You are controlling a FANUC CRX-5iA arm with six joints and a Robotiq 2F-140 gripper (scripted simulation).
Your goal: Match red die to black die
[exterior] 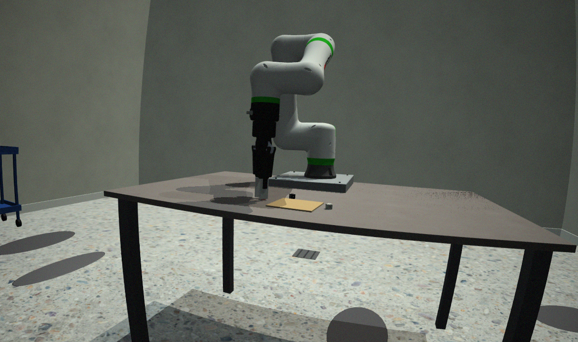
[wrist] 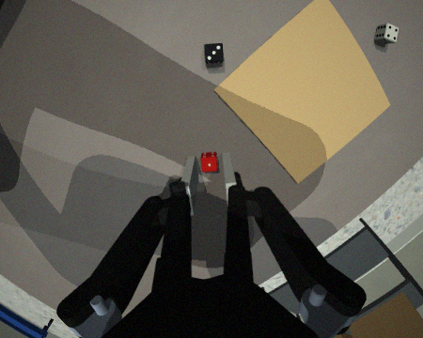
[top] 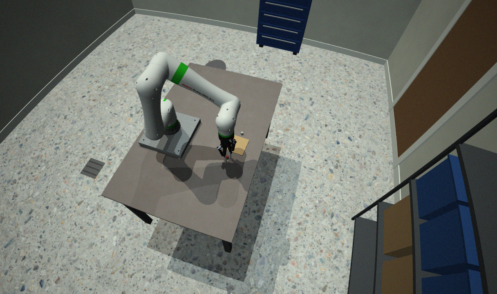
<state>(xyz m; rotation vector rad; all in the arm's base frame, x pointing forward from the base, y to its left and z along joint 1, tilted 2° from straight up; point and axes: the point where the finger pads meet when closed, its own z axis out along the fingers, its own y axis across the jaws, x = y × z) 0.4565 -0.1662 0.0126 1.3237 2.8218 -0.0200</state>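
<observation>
Right now my hand is 3 cm above the red die. From my hand the other things lie so: tan mat (12 cm to the left, 4 cm below, 4 cm ahead); white die (22 cm to the left, 6 cm ahead, 3 cm below); black die (9 cm to the left, 6 cm behind, 3 cm below).
</observation>
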